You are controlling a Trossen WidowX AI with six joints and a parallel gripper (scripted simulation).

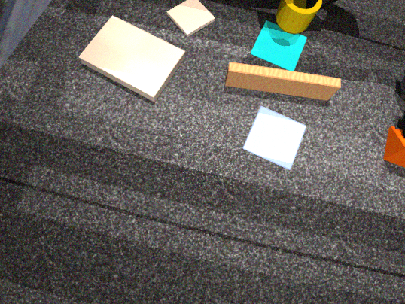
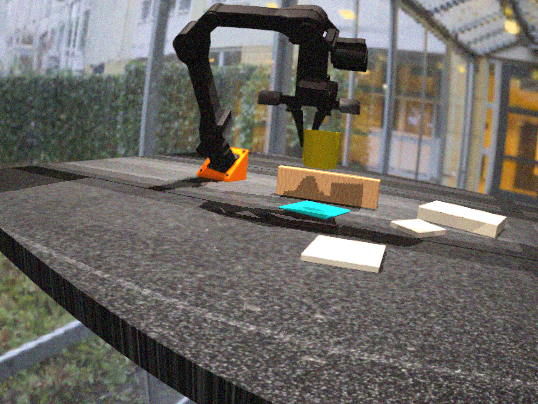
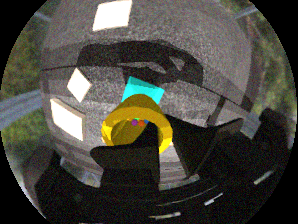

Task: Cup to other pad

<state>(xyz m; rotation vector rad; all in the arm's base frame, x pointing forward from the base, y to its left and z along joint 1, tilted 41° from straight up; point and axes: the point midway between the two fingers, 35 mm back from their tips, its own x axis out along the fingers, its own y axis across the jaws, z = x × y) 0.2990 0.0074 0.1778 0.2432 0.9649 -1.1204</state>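
Now: gripper tip 1 cm past the long wooden bar, 12 cm to the right of it and 10 cm above it. From my gripper tip the other things lie so: yellow cup (2 cm ahead, 2 cm to the left); then small beige block (23 cm ahead, 4 cm to the left, 11 cm below); then pale blue pad (5 cm behind, 22 cm to the left, 12 cm below).
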